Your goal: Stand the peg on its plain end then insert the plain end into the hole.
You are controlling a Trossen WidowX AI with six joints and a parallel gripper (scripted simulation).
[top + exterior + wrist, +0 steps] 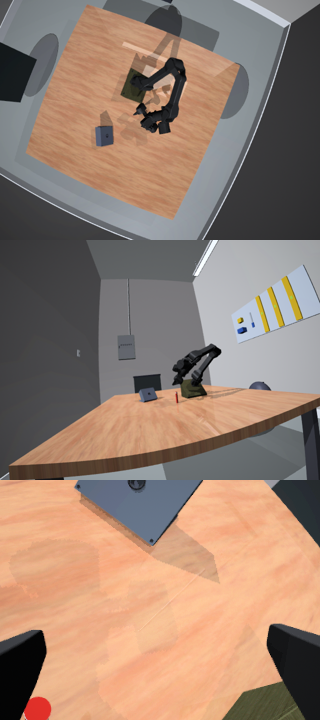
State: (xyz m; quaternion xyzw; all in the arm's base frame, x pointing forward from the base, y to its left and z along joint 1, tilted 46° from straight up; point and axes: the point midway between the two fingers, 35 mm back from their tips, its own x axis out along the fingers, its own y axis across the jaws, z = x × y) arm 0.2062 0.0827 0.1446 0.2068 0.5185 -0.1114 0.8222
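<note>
Right now my gripper tip is 90 mm above the red peg and 40 mm to the right of it. The rest, counted from my gripper tip: grey sloped panel: 210 mm ahead, 170 mm to the right, 100 mm below.
</note>
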